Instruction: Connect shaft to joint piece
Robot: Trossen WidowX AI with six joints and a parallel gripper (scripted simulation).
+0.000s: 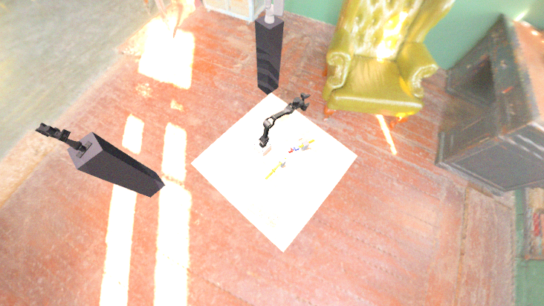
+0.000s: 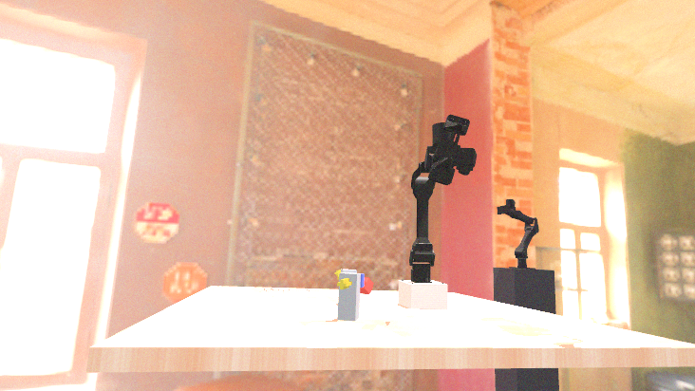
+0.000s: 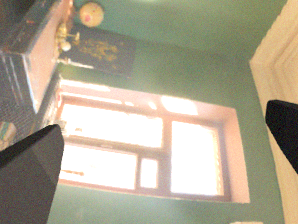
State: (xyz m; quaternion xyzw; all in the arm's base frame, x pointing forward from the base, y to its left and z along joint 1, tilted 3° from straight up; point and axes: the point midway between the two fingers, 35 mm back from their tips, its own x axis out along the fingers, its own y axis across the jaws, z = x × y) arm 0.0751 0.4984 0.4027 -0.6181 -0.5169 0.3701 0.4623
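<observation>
Right now my gripper tip is 16 cm short of the red joint piece, 38 cm to the left of it and 38 cm above it.
</observation>
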